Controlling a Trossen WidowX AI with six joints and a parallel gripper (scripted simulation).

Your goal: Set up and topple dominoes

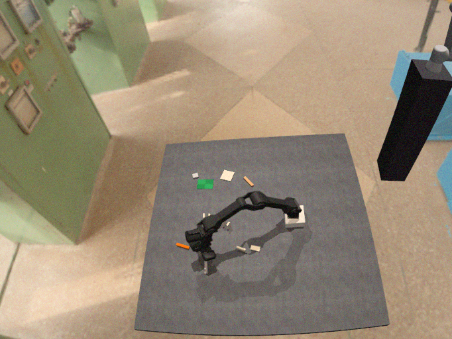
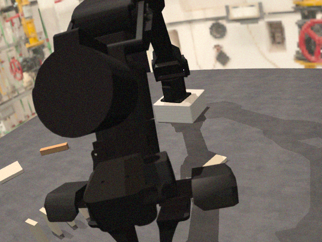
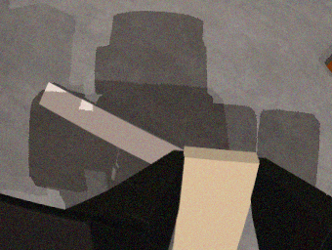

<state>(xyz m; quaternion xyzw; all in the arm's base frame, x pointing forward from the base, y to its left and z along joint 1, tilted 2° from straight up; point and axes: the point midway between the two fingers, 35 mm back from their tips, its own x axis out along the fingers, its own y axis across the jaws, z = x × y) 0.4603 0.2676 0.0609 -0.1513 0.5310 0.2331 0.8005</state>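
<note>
The grey bar is 20 mm behind my gripper tip, 30 mm to the left of it and 60 mm below it. Round my gripper tip: green tile 80 mm ahead, 480 mm to the right, 60 mm below; then cream tile 50 mm behind, 550 mm to the right, 60 mm below; then orange stick 130 mm ahead, 50 mm to the right, 60 mm below.
</note>
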